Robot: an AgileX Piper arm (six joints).
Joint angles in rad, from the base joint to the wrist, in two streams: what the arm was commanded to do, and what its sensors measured. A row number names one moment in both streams.
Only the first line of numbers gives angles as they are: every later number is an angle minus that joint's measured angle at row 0.
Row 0, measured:
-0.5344 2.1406 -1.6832 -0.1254 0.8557 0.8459
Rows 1 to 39, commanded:
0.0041 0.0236 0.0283 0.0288 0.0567 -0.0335
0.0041 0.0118 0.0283 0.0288 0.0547 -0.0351
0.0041 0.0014 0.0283 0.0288 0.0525 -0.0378
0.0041 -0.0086 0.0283 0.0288 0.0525 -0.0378
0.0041 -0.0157 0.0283 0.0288 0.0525 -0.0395
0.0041 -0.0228 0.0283 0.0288 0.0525 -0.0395
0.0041 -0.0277 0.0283 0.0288 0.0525 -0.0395
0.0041 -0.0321 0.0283 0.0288 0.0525 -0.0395
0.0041 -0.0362 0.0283 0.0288 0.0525 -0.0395
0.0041 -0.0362 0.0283 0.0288 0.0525 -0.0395
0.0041 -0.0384 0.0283 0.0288 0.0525 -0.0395
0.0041 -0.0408 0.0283 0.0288 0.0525 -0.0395
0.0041 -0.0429 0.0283 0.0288 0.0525 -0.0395
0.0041 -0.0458 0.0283 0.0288 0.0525 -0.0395
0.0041 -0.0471 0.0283 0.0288 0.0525 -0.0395
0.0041 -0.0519 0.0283 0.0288 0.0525 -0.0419
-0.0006 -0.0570 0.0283 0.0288 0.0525 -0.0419
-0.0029 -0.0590 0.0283 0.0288 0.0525 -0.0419
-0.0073 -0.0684 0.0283 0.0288 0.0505 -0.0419
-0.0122 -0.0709 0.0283 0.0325 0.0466 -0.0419
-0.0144 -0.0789 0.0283 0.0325 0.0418 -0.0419
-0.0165 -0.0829 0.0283 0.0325 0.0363 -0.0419
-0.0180 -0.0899 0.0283 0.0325 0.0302 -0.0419
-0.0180 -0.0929 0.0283 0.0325 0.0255 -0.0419
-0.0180 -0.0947 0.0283 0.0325 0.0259 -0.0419
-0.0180 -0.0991 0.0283 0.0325 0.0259 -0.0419
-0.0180 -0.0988 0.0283 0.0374 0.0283 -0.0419
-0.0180 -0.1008 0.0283 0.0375 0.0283 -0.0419
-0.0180 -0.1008 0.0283 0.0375 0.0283 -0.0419
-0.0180 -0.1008 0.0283 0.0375 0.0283 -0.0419
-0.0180 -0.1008 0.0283 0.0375 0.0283 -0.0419
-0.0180 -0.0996 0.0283 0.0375 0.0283 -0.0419
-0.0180 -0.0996 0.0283 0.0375 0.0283 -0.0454
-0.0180 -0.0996 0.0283 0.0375 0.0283 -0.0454
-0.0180 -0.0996 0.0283 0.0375 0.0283 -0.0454
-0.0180 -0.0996 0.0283 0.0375 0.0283 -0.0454
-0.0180 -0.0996 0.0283 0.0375 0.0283 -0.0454
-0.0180 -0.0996 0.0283 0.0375 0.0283 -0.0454
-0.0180 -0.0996 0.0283 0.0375 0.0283 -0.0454
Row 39, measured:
-0.0131 -0.0838 0.0246 0.0447 0.0121 -0.0374
